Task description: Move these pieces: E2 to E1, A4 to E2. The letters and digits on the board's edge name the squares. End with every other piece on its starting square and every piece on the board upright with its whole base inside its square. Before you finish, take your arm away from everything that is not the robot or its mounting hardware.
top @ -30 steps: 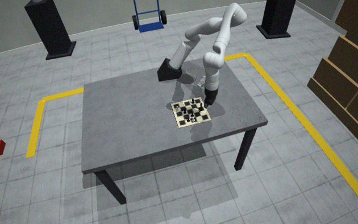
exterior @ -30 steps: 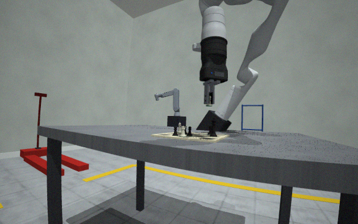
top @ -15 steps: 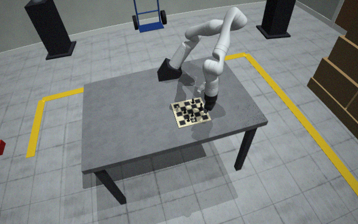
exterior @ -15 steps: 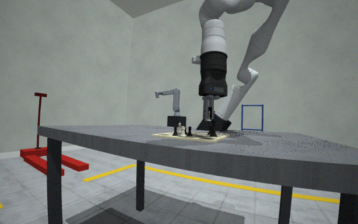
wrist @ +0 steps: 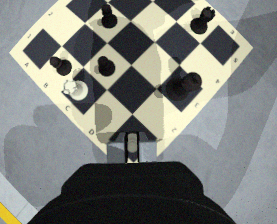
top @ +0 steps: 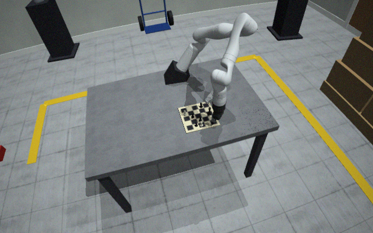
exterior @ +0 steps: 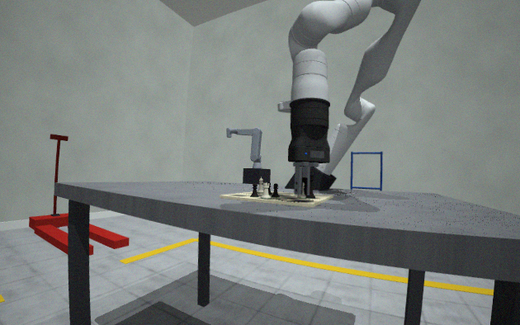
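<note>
Right now the white pawn is 10 mm below my hand. The rest, counted from my hand: tall black piece (70 mm behind, 10 mm to the right); chessboard (90 mm to the right, 70 mm behind, 30 mm below).
</note>
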